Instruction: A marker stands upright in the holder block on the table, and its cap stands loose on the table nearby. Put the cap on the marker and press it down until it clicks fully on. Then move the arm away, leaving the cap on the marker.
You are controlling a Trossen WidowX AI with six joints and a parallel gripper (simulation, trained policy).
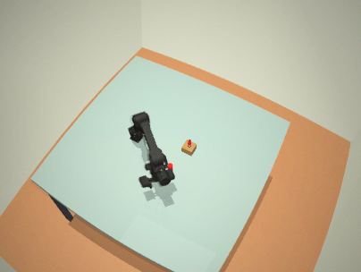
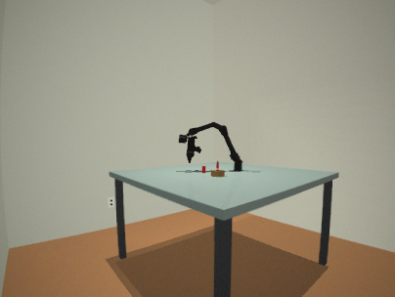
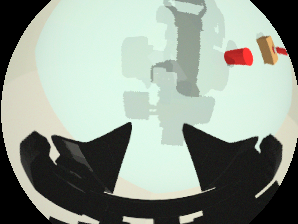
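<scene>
Now: the red cap 1 cm behind my gripper tip, 17 cm to the left of it and 4 cm below it. The rest, counted from my gripper tip: wooden holder block 2 cm ahead, 35 cm to the left, 5 cm below.
</scene>
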